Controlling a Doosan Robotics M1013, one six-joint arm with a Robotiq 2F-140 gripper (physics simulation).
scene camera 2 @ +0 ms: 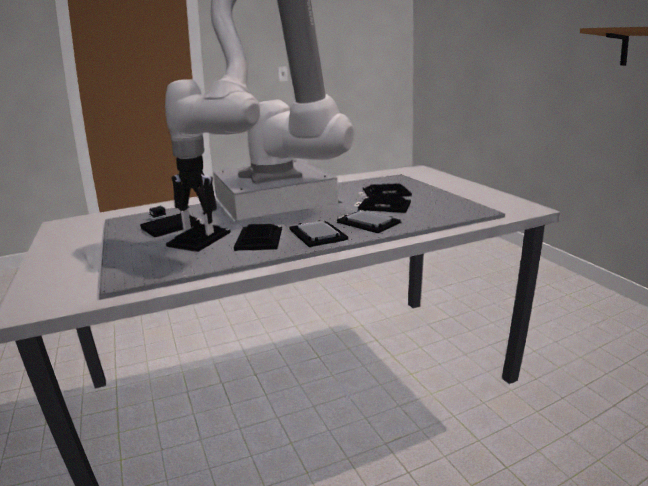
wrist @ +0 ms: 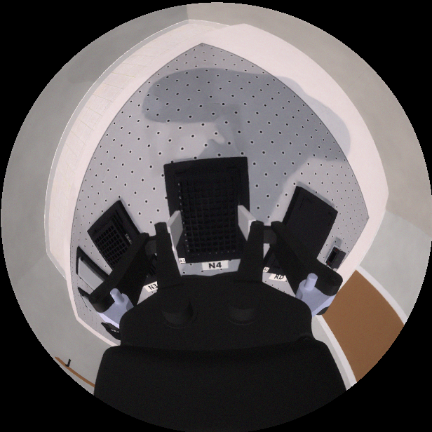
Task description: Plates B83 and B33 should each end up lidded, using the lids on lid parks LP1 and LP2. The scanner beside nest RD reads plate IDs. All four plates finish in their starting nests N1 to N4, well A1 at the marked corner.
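Frame: origin at the arm's base, x back, y up, z left, level; metres.
Seen in the pictures: gripper, fingertip midpoint: (scene camera 2: 198,232); arm's base, origin of the base link: (scene camera 2: 272,175).
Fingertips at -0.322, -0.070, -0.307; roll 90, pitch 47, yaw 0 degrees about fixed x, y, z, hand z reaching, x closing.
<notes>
Offsets run from my fingertips to a thing's middle, as dx, dy, dz. "spot": to the spot under its first point. Level surfaces: height alone.
My gripper (scene camera 2: 197,228) (wrist: 209,216) is shut on a black well plate (wrist: 210,235) at the nest labelled N4 {spot: -0.036, -0.010, -0.057} (scene camera 2: 180,242) (wrist: 206,167), one finger pad against each side. The plate's well grid faces up, with no lid on it. It sits in or very low over the nest; I cannot tell which. The nest labelled N3 {-0.075, -0.003, +0.169} (scene camera 2: 258,243) (wrist: 125,212) holds a dark plate. Two light lids {-0.108, -0.009, +0.338} (scene camera 2: 318,230) {-0.072, -0.009, +0.517} (scene camera 2: 369,219) lie on dark holders right of N3. Nest RD {+0.163, -0.012, -0.084} (scene camera 2: 157,227) (wrist: 311,215) shows no plate. Plate IDs cannot be read.
The small black scanner {+0.290, -0.005, -0.126} (scene camera 2: 157,210) (wrist: 334,256) stands beside RD. Two dark nests with dark items {+0.064, -0.003, +0.640} (scene camera 2: 384,203) {+0.216, -0.003, +0.722} (scene camera 2: 387,189) stand at the back right. The robot's box-shaped base (scene camera 2: 286,201) stands behind the row, on the perforated board {dy -0.022} (scene camera 2: 444,209).
</notes>
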